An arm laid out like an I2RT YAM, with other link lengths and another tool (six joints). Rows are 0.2 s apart.
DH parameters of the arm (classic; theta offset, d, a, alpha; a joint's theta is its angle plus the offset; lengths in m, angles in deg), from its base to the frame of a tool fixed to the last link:
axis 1: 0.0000 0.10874 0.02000 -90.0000
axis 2: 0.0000 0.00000 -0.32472 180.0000
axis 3: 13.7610 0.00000 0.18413 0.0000
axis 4: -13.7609 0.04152 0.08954 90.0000
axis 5: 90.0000 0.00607 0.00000 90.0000
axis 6: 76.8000 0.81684 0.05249 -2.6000
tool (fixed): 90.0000 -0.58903 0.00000 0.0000
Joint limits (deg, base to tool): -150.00..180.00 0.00..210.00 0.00..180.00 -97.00..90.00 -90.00..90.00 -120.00..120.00
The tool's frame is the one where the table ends.
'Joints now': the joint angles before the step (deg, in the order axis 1, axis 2, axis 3, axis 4, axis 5, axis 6). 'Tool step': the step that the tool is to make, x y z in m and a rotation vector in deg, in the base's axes. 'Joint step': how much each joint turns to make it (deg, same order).
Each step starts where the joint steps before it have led.
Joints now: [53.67 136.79 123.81 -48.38 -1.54 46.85]
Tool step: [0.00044 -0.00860 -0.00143 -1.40 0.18 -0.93]
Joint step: [-0.22 0.00 0.22 -1.45 0.94 0.31]
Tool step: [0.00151 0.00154 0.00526 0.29 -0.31 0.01]
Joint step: [0.00 0.00 1.44 -1.02 0.06 -0.04]
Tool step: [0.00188 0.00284 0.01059 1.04 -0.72 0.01]
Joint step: [0.00 -0.81 0.81 -0.35 -0.04 0.01]
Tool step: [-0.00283 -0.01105 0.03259 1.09 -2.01 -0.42]
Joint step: [0.00 -5.07 -2.19 -0.81 1.04 -0.12]
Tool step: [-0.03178 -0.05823 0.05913 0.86 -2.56 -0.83]
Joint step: [-0.31 -16.12 -14.46 0.56 1.58 -0.38]
